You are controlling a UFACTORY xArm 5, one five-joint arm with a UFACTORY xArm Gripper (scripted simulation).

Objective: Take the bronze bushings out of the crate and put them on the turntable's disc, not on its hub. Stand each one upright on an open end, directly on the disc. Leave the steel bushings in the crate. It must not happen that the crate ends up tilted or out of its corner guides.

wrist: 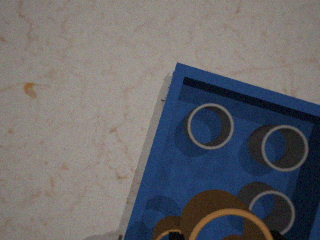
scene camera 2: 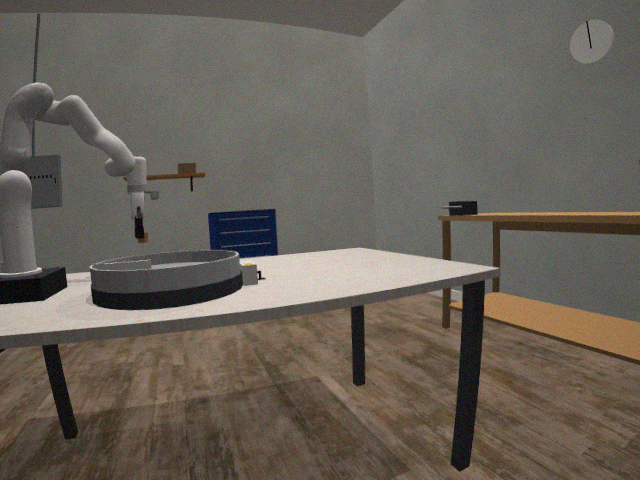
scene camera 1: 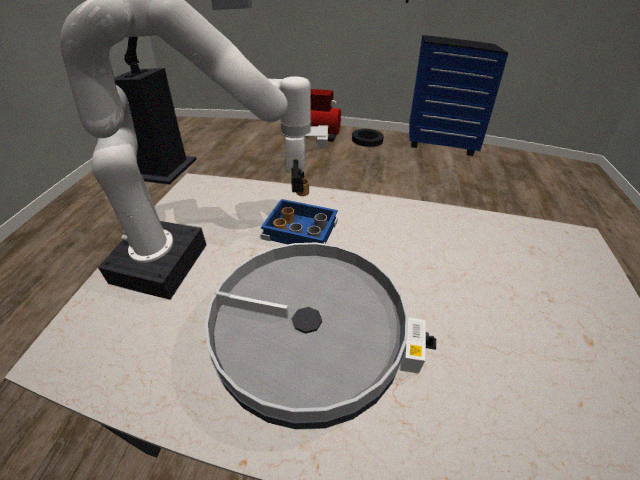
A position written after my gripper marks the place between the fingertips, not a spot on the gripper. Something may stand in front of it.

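Observation:
From scene camera 1 I can see my gripper [scene camera 1: 298,187], plus a blue crate [scene camera 1: 304,214] and a turntable [scene camera 1: 314,358]. On the wrist view there's the crate [wrist: 176,170] too.

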